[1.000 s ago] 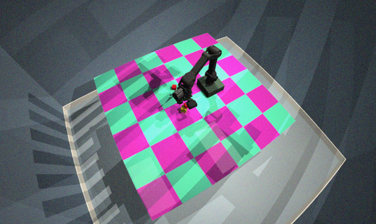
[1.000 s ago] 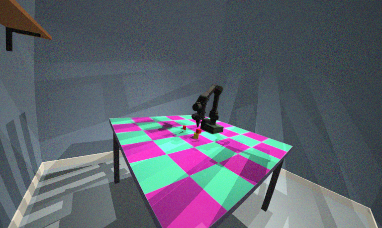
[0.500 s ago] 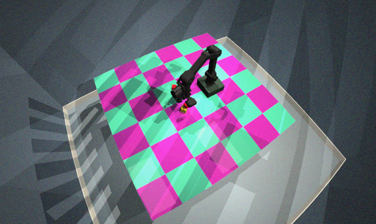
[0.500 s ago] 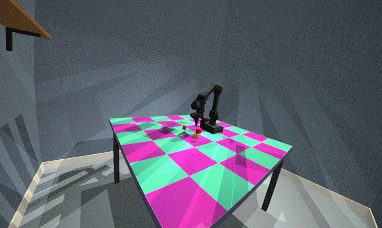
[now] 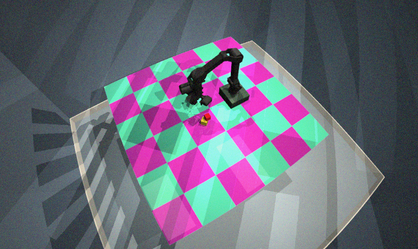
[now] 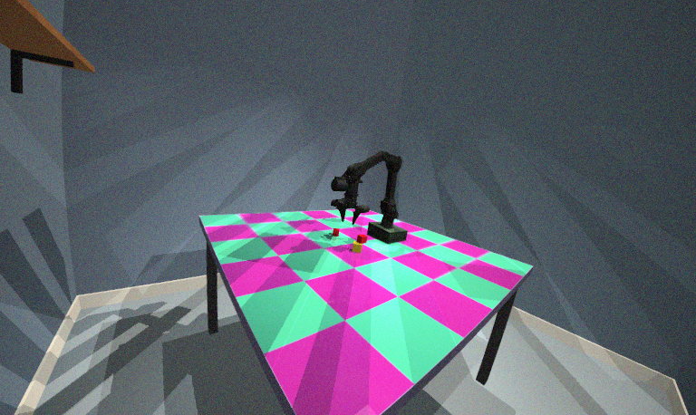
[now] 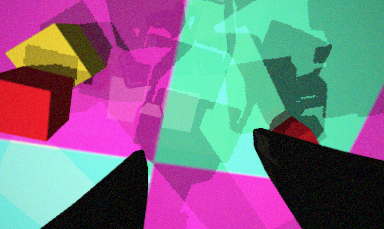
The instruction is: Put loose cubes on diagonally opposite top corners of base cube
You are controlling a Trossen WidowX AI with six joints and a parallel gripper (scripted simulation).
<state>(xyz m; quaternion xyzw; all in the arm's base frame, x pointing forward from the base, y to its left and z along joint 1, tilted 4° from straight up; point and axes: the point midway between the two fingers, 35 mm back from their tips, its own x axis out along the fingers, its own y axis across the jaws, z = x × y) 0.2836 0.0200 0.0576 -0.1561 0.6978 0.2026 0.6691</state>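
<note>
My gripper tip is now 100 mm to the right of the red cube, 50 mm above it and 30 mm past it. Round my gripper tip: yellow cube: 100 mm to the left, 80 mm below.
</note>
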